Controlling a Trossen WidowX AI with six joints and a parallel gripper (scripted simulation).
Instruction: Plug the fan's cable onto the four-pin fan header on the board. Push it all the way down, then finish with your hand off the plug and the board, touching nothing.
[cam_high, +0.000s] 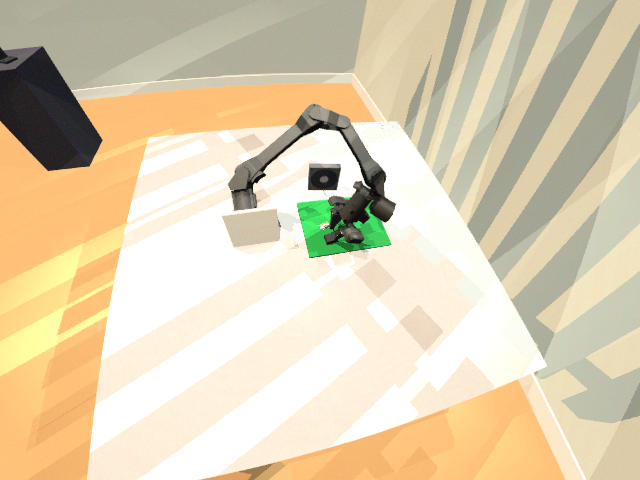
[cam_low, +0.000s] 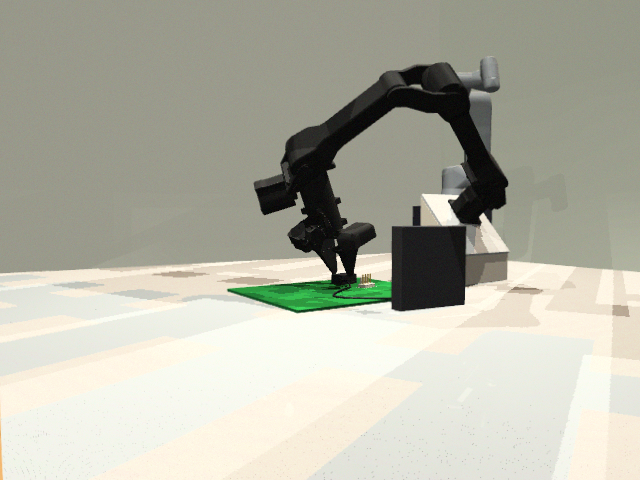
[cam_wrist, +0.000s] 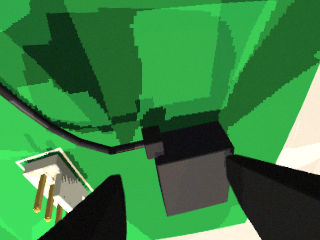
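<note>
The black plug is 10 mm behind my gripper tip, 10 mm to the right of it and 10 mm below it. Round my gripper tip: black fan 10 mm ahead, 240 mm to the left, 40 mm above; four-pin header 20 mm behind, 50 mm to the left, 20 mm below.
</note>
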